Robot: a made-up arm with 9 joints. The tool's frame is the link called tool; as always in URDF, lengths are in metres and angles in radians. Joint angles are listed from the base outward. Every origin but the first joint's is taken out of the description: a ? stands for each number. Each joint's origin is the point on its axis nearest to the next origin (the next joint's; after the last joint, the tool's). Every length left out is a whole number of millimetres.
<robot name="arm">
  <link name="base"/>
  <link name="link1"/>
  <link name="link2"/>
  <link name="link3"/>
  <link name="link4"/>
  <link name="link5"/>
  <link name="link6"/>
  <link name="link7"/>
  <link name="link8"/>
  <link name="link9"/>
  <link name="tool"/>
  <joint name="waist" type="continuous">
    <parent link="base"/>
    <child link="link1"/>
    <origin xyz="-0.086 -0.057 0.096" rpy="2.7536 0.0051 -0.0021"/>
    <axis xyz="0 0 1"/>
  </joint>
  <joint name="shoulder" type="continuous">
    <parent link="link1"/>
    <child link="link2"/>
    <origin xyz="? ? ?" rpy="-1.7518 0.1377 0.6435"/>
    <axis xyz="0 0 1"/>
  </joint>
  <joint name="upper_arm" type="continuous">
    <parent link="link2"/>
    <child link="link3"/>
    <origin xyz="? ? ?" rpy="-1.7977 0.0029 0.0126"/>
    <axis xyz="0 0 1"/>
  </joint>
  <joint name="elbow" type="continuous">
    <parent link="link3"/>
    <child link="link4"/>
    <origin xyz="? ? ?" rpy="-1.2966 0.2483 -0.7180"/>
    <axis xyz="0 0 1"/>
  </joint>
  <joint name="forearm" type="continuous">
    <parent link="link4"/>
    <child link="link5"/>
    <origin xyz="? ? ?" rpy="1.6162 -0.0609 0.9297"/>
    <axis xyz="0 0 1"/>
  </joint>
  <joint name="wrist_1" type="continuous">
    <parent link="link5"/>
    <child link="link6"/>
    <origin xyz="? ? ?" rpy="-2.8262 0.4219 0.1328"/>
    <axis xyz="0 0 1"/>
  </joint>
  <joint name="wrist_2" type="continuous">
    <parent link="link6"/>
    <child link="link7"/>
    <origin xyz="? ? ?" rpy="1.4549 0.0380 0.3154"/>
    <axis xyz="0 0 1"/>
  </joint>
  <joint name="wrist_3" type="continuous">
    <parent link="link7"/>
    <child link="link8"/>
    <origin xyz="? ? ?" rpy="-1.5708 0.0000 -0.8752"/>
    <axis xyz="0 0 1"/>
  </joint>
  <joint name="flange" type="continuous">
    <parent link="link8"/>
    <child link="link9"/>
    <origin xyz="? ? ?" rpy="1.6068 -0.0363 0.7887"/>
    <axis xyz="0 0 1"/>
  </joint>
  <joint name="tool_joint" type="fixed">
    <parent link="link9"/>
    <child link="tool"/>
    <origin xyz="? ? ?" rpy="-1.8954 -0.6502 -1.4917"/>
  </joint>
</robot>
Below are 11 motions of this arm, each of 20 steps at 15 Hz.
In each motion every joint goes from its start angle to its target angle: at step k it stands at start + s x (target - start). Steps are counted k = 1, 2, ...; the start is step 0. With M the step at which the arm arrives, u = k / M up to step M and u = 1 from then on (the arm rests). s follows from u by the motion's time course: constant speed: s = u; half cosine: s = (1 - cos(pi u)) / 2; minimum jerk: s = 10 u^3 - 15 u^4 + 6 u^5.
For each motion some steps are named. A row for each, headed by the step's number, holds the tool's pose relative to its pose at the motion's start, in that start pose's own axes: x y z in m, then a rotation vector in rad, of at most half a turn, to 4 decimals.
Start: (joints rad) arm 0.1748 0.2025 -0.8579 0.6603 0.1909 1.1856 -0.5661 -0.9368 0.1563
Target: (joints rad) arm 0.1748 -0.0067 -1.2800 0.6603 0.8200 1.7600 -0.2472 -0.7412 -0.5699
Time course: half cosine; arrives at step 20
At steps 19, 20:
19: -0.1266 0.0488 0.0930 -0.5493 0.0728 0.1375
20: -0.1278 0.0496 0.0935 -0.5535 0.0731 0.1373

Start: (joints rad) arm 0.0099 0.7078 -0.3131 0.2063 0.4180 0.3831 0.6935 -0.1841 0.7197
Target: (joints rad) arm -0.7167 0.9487 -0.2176 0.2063 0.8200 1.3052 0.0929 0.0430 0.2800
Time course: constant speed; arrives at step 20
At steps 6, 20:
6: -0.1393 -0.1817 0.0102 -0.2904 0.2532 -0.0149
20: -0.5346 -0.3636 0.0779 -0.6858 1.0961 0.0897

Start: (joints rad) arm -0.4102 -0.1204 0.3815 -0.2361 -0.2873 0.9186 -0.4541 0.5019 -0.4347
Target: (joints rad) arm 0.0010 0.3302 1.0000 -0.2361 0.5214 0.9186 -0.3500 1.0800 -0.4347
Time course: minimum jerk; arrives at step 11
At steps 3, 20:
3: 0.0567 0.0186 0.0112 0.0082 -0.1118 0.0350
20: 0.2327 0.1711 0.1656 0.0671 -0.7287 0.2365

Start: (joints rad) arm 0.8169 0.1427 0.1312 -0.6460 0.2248 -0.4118 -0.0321 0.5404 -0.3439
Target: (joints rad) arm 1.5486 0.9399 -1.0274 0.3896 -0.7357 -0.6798 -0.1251 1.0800 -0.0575
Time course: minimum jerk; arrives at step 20
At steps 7, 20:
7: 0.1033 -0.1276 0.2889 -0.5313 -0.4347 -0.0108
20: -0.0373 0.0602 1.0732 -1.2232 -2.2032 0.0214

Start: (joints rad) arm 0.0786 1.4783 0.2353 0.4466 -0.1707 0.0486 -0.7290 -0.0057 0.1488
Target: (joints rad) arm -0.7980 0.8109 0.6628 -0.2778 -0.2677 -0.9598 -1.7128 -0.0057 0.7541
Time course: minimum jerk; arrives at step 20
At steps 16, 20:
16: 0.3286 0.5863 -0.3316 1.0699 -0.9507 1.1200
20: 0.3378 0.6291 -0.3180 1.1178 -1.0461 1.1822

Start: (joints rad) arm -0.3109 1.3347 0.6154 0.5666 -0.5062 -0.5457 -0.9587 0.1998 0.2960
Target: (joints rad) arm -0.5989 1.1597 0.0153 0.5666 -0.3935 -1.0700 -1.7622 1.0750 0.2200
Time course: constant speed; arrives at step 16
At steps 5, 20:
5: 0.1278 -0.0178 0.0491 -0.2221 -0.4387 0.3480
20: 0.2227 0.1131 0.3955 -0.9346 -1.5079 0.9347

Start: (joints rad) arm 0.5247 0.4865 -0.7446 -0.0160 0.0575 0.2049 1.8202 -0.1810 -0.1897
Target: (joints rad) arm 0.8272 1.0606 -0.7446 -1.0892 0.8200 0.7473 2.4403 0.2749 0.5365
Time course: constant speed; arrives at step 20
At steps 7, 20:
7: -0.2253 -0.0383 -0.0542 0.0246 0.0213 0.0315
20: -0.4025 -0.3464 0.0257 0.1746 -0.0824 0.3630

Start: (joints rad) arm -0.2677 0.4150 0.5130 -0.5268 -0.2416 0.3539 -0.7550 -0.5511 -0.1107
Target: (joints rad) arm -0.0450 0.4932 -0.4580 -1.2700 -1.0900 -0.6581 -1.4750 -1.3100 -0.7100
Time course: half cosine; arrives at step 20
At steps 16, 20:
16: -0.0157 0.9573 0.2178 -1.3696 1.3887 -0.8576
20: 0.0737 1.0035 0.1128 -1.3711 1.5819 -1.0939

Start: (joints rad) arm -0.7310 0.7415 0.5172 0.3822 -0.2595 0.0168 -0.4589 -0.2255 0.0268
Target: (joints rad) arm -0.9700 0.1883 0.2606 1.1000 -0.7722 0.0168 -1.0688 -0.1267 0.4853
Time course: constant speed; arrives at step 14
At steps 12, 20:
12: -0.5594 -0.1582 -0.1773 0.1525 0.0156 -0.8082
20: -0.6611 -0.1307 -0.2135 0.2004 0.0539 -0.9349

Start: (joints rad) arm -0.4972 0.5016 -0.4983 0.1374 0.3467 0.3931 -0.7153 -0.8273 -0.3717
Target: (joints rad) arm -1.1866 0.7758 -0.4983 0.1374 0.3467 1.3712 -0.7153 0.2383 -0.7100
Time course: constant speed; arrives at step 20
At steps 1, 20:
1: 0.0160 -0.0037 -0.0254 -0.0134 -0.0004 -0.0299
20: 0.3064 0.1740 -0.3980 -0.3917 0.4072 -0.4637

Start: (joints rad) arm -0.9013 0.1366 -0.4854 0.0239 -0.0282 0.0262 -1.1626 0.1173 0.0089
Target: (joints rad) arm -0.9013 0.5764 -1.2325 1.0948 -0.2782 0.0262 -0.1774 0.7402 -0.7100
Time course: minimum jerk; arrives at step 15
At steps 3, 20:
3: -0.0388 -0.0044 0.0150 -0.0602 -0.0342 -0.1010
20: -0.2448 0.3375 -0.1420 0.2251 -0.0920 -1.8581

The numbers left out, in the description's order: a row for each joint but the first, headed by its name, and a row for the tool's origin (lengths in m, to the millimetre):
shoulder: 0.371 -0.011 0.000
upper_arm: 0.159 -0.163 0.000
elbow: 0.056 0.043 0.000
forearm: 0.294 -0.265 0.000
wrist_1: 0.243 -0.052 0.000
wrist_2: -0.133 -0.228 0.000
wrist_3: 0.148 -0.003 0.000
flange: 0.001 0.028 0.000
tool: -0.100 0.160 0.000

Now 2 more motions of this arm.
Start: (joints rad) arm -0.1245 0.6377 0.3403 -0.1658 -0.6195 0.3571 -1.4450 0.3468 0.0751
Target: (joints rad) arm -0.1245 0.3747 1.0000 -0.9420 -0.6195 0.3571 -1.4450 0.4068 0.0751
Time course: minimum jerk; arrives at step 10
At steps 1, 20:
1: 0.0041 0.0006 0.0002 -0.0009 -0.0008 0.0063
20: 0.3996 0.2228 0.0762 -0.0177 -0.3928 0.5948

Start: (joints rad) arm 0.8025 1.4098 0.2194 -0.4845 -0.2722 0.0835 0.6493 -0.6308 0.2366
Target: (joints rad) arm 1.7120 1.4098 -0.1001 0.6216 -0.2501 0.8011 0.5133 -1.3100 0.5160
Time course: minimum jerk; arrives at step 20
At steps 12, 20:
12: 0.1380 0.0561 0.5517 -0.3120 -0.6744 -0.3137
20: 0.1601 0.2338 0.7566 -0.3277 -1.0384 -0.3245

